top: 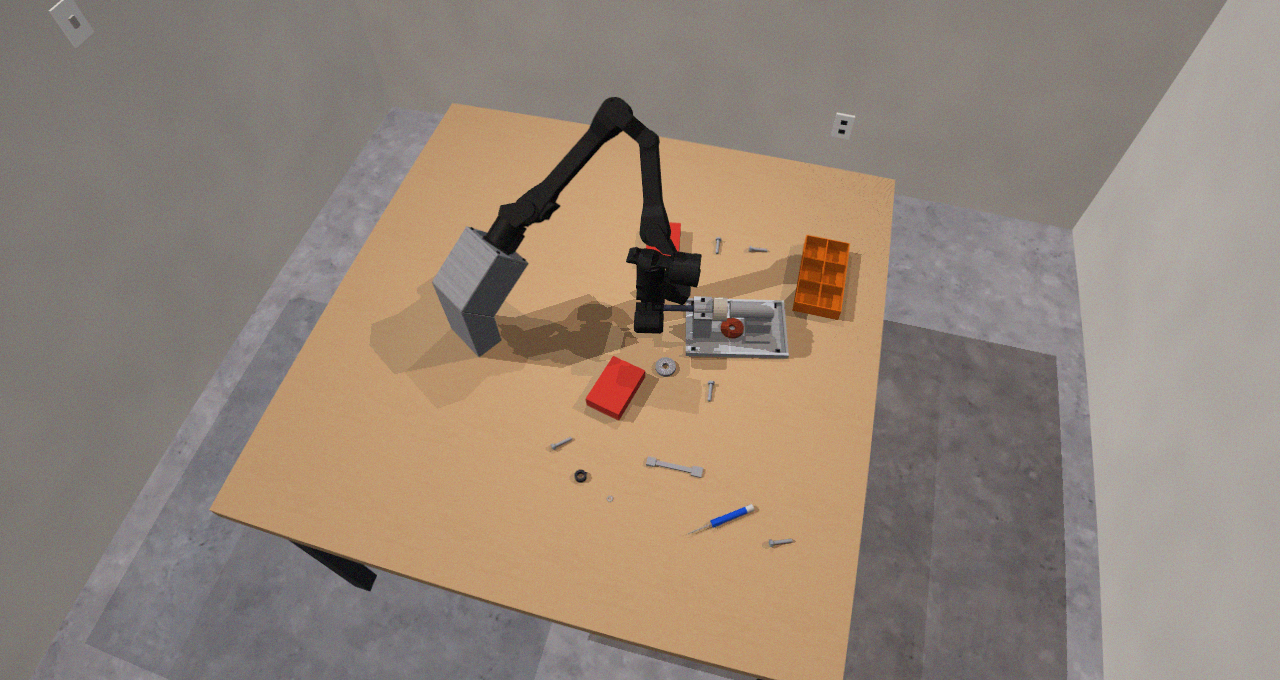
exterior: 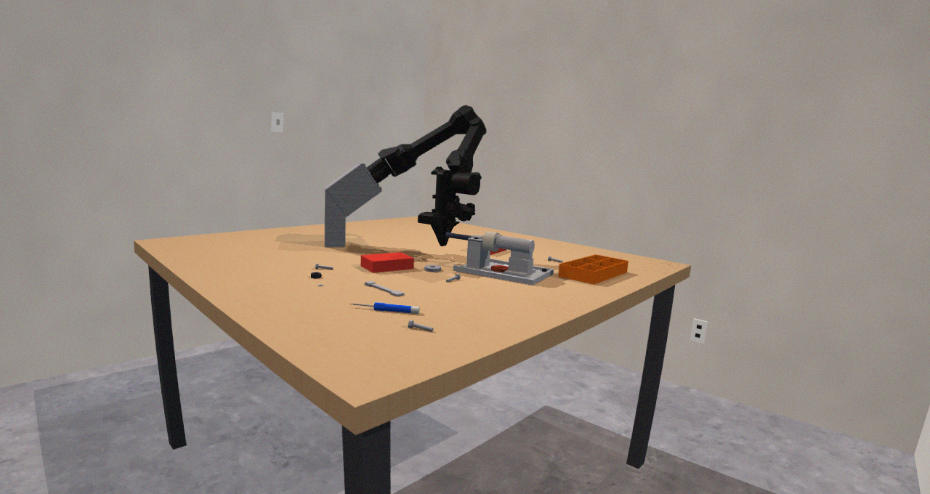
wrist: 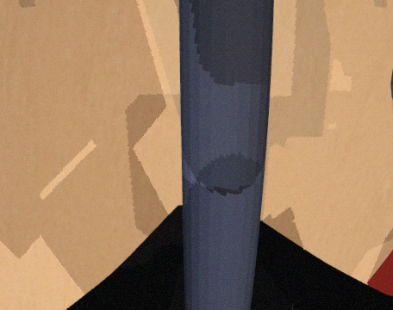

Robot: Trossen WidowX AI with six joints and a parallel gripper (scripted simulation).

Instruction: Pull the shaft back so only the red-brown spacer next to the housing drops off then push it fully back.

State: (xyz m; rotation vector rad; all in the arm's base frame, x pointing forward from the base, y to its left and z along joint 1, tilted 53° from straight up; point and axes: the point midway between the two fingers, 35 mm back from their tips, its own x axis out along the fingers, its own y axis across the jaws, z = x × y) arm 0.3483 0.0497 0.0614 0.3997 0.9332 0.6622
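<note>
Now: hand 7 cm short of the shaft and 3 cm to the right of it. Round my hand: grey fixture (18 cm ahead, 8 cm to the left, 3 cm below); then red-brown spacer (17 cm ahead, 7 cm to the left, 7 cm below); then wrench (19 cm ahead, 29 cm to the right, 8 cm below).
</note>
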